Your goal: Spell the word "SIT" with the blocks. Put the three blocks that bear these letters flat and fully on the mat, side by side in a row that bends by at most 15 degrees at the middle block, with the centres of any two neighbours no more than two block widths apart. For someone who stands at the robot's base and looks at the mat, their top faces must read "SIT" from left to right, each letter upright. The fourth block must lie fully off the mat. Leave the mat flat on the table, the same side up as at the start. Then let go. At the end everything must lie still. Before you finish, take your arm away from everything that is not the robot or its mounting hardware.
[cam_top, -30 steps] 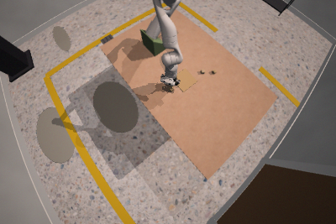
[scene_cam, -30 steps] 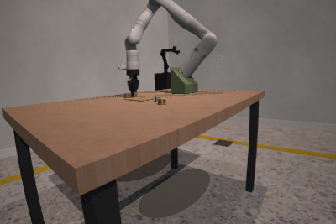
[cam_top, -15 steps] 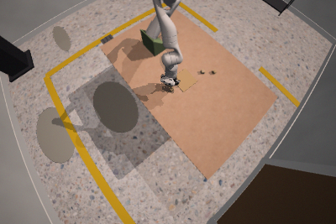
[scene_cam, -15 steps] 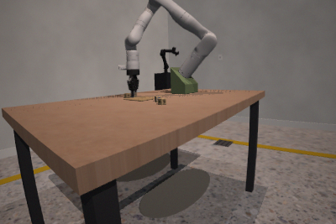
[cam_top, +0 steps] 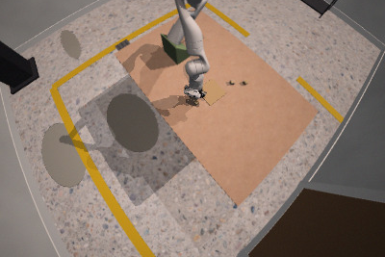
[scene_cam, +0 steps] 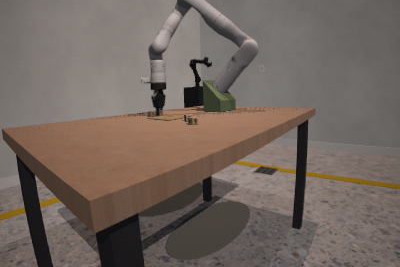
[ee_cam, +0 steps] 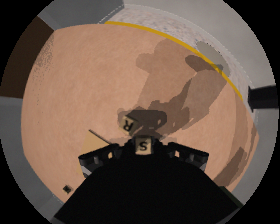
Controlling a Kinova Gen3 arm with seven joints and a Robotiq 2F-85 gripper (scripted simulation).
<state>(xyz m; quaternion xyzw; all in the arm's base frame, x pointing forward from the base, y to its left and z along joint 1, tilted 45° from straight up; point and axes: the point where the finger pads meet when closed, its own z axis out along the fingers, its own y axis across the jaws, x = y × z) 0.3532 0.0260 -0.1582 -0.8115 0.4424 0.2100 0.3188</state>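
The tan mat is 11 cm to the left of my hand, 3 cm ahead of it and 2 cm below it.
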